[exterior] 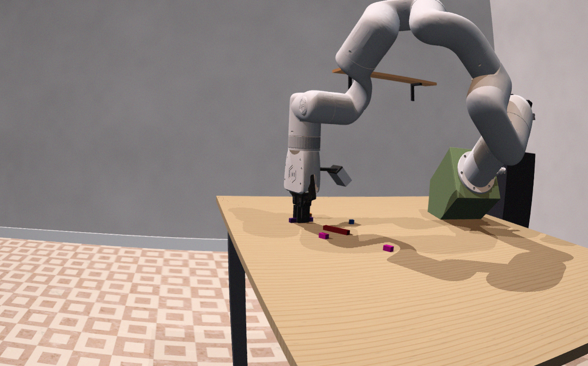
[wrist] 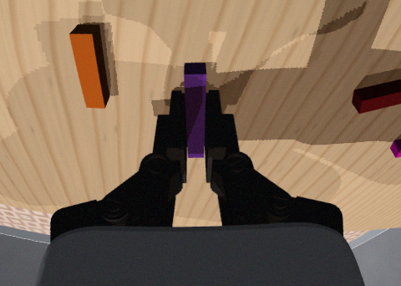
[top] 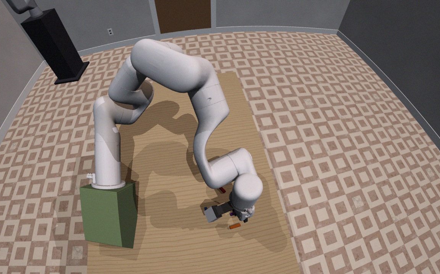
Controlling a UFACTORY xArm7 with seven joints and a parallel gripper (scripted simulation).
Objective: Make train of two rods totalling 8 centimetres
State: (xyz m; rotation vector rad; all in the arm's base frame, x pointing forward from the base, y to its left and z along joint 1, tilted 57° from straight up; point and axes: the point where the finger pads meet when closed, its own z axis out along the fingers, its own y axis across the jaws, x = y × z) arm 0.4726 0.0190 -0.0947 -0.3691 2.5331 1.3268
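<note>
The magenta rod lies 28 cm to the left of my hand, 13 cm behind it and 2 cm below it. The rest, counted from my hand: small blue rod (12 cm behind, 2 cm to the left, 2 cm below); then purple rod (2 cm below); then orange rod (6 cm to the right, 2 cm below, 1 cm behind).
</note>
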